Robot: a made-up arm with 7 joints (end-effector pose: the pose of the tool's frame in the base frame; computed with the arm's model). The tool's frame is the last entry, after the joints. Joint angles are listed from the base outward.
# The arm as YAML. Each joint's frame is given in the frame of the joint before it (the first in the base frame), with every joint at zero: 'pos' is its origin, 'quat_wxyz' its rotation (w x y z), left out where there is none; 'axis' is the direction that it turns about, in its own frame. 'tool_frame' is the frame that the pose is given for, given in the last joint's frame.
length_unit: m
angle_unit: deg
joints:
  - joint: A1
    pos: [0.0, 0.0, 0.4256]
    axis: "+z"
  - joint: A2
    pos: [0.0, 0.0, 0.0]
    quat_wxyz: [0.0, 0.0, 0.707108, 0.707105]
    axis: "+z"
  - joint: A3
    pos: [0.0, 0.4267, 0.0]
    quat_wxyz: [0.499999, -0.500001, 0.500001, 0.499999]
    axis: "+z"
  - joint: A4
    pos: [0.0, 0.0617, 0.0]
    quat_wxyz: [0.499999, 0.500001, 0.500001, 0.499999]
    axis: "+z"
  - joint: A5
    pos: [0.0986, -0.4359, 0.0]
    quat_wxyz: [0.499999, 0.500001, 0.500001, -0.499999]
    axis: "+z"
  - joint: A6
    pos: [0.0, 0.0, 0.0]
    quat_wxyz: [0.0, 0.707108, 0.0, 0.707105]
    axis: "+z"
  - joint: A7
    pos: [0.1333, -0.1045, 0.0]
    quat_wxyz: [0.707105, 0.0, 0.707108, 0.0]
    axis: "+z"
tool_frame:
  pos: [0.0, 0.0, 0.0]
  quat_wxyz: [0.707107, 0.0, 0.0, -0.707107]
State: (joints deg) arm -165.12 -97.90 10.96 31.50 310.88 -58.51 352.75
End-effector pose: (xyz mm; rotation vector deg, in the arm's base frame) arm 283.8 -143.8 821.4 47.76 19.16 -22.38
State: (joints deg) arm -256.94 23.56 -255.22 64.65 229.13 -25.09 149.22
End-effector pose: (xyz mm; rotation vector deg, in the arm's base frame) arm -433.8 -245.6 713.1 12.59 -126.18 70.56
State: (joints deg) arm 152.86 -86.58 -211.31 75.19 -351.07 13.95 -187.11
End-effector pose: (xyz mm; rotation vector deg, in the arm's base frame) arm 254.5 -535.1 -118.6 -48.19 -139.22 29.47
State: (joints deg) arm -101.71 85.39 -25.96 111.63 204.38 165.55 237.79
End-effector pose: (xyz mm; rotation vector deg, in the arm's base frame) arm -329.6 -719.5 250.9 16.40 22.88 112.04
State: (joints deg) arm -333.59 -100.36 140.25 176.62 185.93 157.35 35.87
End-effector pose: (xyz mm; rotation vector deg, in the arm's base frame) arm -679.9 -440.7 415.5 -54.90 35.81 -85.47
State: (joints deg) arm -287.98 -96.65 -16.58 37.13 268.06 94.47 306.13
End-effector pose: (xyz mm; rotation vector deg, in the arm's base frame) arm 219.5 -190.2 819.5 85.23 71.97 39.23
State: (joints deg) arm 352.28 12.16 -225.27 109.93 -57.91 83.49 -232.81
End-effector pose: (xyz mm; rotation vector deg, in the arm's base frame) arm -119.8 498.6 1128.8 -122.81 15.35 -24.20
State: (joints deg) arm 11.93 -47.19 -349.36 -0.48 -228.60 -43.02 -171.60
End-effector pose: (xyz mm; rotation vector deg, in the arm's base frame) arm 94.4 -97.5 451.6 127.98 56.17 13.26
